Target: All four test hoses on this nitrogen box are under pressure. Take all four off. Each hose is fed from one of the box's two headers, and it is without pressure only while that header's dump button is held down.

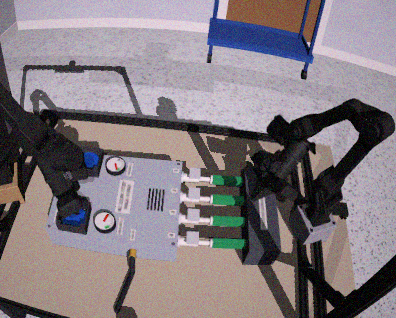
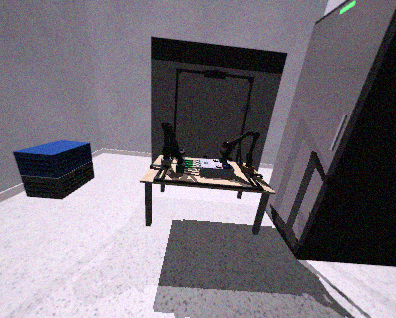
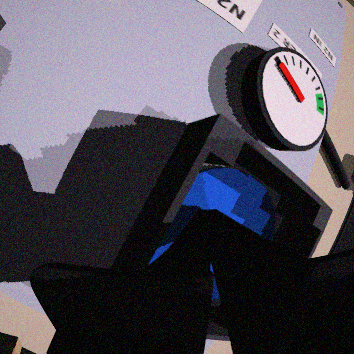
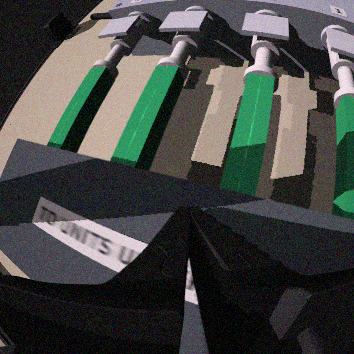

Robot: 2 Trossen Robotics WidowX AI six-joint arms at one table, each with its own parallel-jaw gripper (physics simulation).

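Frame: origin at the left arm's base, x ahead, y left, z up, level; millimetres.
Seen in the pictures: left gripper, between the fingertips: (image 1: 77, 213) (image 2: 222, 161) (image 3: 206, 218); right gripper, between the fingertips: (image 1: 253, 199) (image 4: 186, 216); left arm's base, origin of its link: (image 1: 4, 176) (image 2: 248, 166); right arm's base, origin of its link: (image 1: 317, 215) (image 2: 166, 158).
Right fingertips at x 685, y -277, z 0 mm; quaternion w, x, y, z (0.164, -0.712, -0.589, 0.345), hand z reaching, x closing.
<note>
Pixels of each thing's middle, then the offset from my right fingertips to it. "*": a spot on its surface instead.
- grey nitrogen box, a spot on its surface: (image 1: 152, 230) * 279 mm back, 8 mm right, 4 mm down
- lower blue dump button, middle of its body: (image 3: 210, 234) (image 1: 75, 220) 470 mm back, 73 mm left, 10 mm down
- upper blue button, middle of its body: (image 1: 88, 164) 396 mm back, 248 mm left, 1 mm up
- dark block, a spot on its surface: (image 4: 35, 167) * 42 mm back, 104 mm right, 4 mm down
- second gauge, a spot on its surface: (image 1: 115, 165) * 319 mm back, 210 mm left, 13 mm up
- black supply hose, a spot on its surface: (image 1: 126, 287) * 388 mm back, 119 mm right, 71 mm down
The grey nitrogen box (image 1: 152, 230) has four green hoses (image 1: 227, 220) (image 4: 145, 115) on white fittings at its right side; all four look attached. My left gripper (image 1: 74, 211) (image 3: 206, 218) is shut and empty, its tips down on the lower blue dump button (image 1: 78, 218) (image 3: 212, 192) inside its dark guard. The needle of the gauge (image 1: 104, 221) (image 3: 285, 117) beside it stands at the scale's end away from the green mark. The upper blue button (image 1: 91, 160) is untouched. My right gripper (image 4: 186, 216) is shut and empty, over the dark block at the hoses' far ends.
The dark block (image 1: 261, 250) (image 4: 35, 167) carries a label reading "TO UNITS U", partly hidden. A second gauge (image 1: 115, 165) sits by the upper button. A black supply hose (image 1: 126, 287) leaves the box's lower edge. A blue cart (image 1: 255, 40) stands beyond the table.
</note>
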